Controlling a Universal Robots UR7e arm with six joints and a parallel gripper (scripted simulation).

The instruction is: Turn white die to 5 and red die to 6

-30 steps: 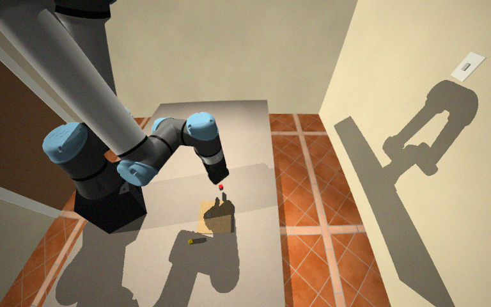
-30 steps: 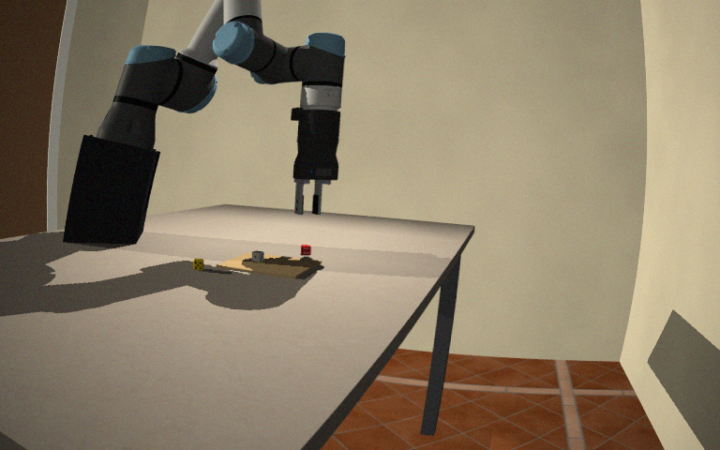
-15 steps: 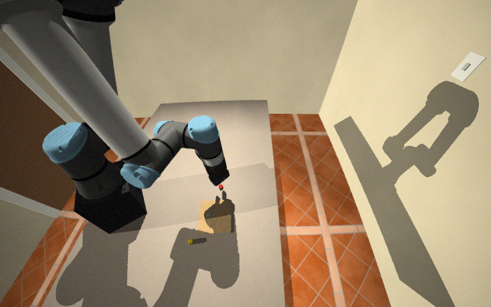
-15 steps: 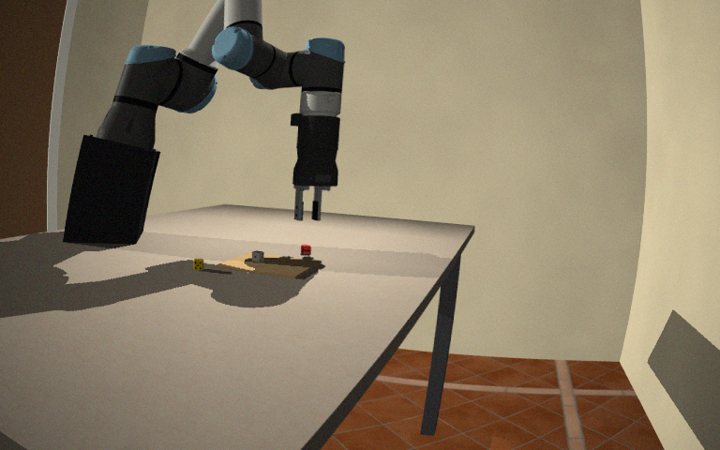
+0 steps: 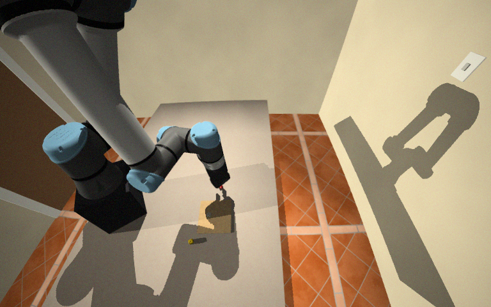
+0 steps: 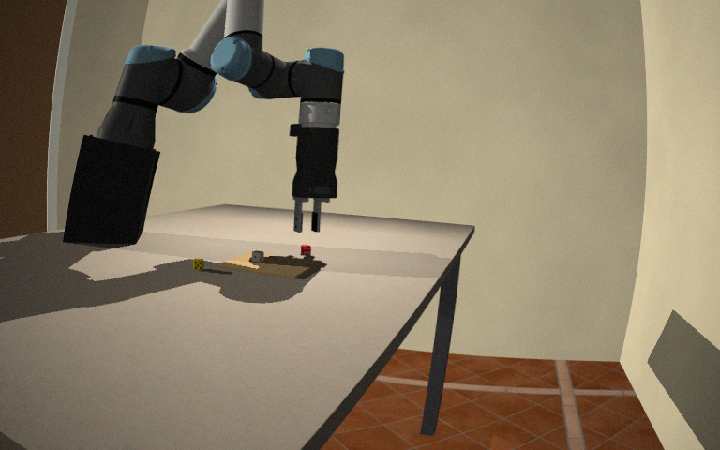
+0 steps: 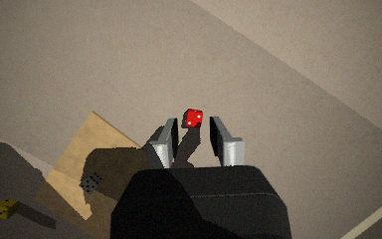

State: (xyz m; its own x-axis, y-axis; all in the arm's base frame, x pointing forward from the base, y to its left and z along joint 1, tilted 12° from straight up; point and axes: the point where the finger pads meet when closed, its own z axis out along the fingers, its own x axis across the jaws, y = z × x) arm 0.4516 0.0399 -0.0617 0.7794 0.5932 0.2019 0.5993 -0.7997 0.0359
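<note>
Right now my hand is 5 cm above the red die. Round my hand: white die: 13 cm to the right, 5 cm below, 5 cm behind; then yellow die: 23 cm to the right, 12 cm behind, 5 cm below; then tan mat: 13 cm to the right, 6 cm below, 3 cm behind.
</note>
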